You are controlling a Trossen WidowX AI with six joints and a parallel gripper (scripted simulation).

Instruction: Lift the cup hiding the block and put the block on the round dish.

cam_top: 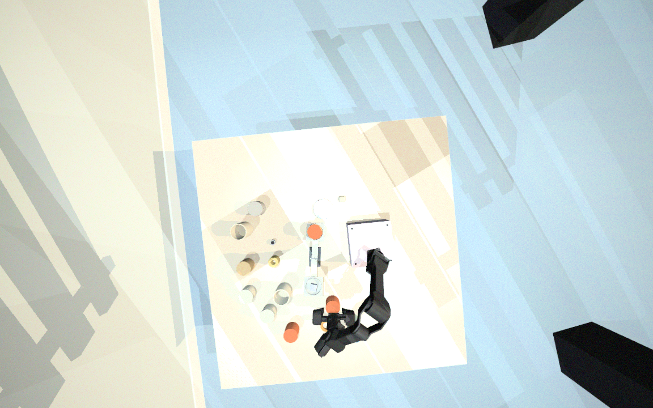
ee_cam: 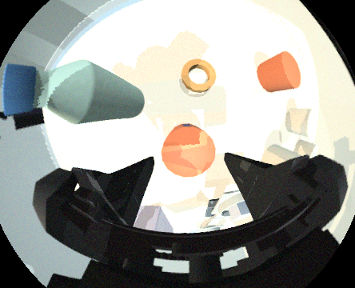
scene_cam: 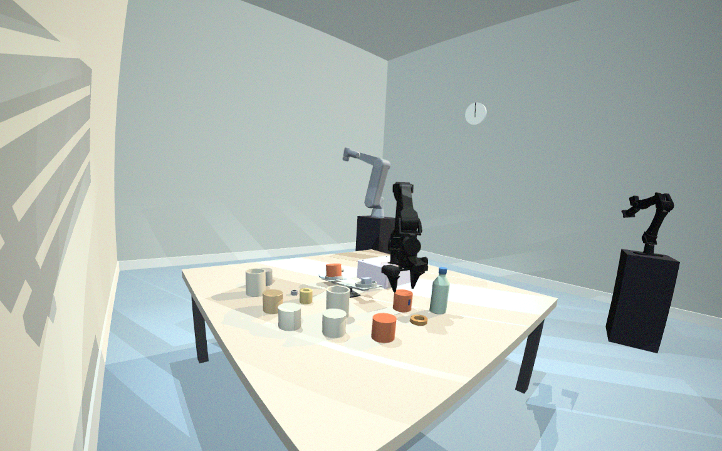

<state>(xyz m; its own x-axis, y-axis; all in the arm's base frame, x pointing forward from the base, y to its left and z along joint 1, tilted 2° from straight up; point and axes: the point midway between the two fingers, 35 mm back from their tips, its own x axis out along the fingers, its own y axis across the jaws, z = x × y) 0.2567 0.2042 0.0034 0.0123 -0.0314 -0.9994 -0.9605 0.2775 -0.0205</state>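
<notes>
The pale grey-blue block lies 60 mm ahead of my gripper tip, 130 mm to the right of it and 10 mm above it. Round my gripper tip: bottle 80 mm behind, 110 mm to the left, 40 mm above; round white dish 80 mm behind, 480 mm to the right, 70 mm below; orange ring 60 mm ahead, 110 mm to the left, 70 mm below.
</notes>
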